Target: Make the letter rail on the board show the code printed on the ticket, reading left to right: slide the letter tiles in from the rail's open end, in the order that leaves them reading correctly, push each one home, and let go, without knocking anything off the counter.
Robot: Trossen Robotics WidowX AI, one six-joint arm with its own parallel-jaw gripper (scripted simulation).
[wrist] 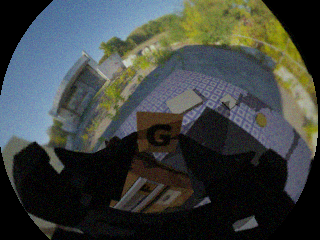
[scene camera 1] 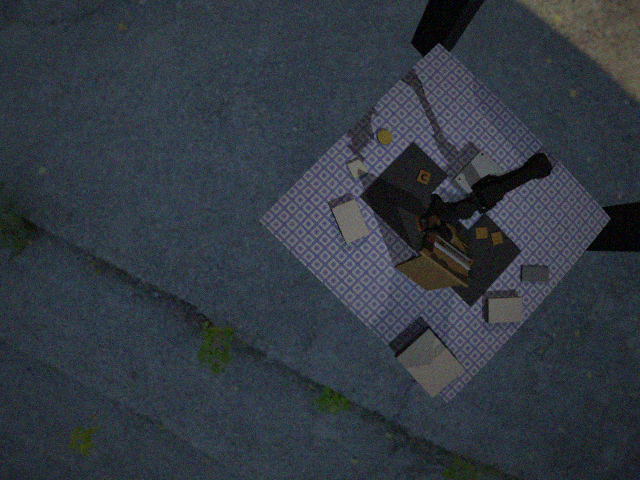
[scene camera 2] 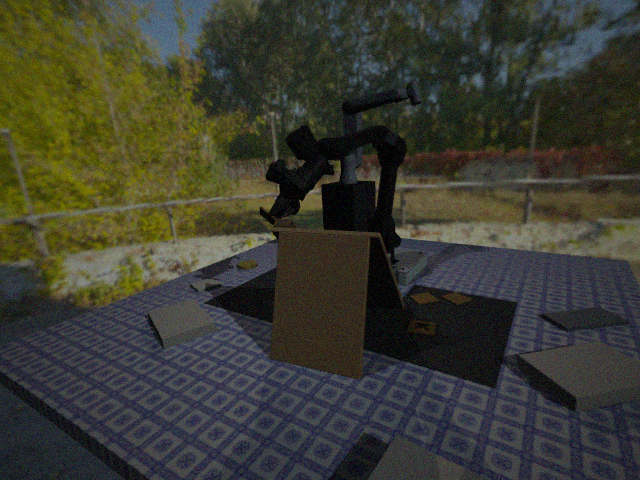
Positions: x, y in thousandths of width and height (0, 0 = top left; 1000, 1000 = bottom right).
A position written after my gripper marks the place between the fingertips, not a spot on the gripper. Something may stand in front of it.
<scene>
my gripper: wrist 495, 565; scene camera 1 657, 470; scene camera 2 421, 455
</scene>
